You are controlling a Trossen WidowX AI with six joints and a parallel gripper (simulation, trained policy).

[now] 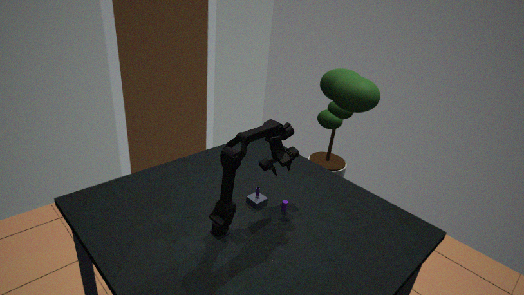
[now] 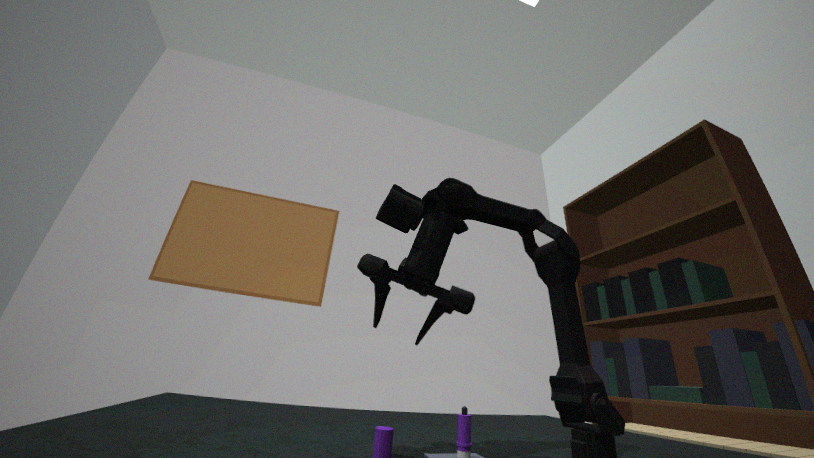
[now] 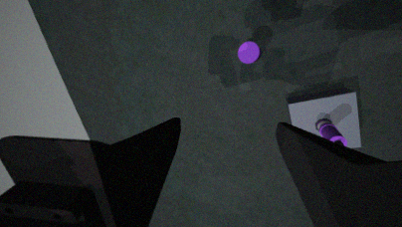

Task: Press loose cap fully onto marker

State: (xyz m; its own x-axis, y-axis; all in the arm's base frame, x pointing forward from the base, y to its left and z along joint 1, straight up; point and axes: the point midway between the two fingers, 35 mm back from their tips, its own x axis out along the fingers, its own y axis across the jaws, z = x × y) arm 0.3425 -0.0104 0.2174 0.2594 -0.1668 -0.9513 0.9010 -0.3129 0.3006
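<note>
The purple cap lies 16 cm below my gripper tip, 5 cm to the right of it and 1 cm behind it. From my gripper tip the other things lie so: purple marker 11 cm below, 8 cm behind, 7 cm to the left.
</note>
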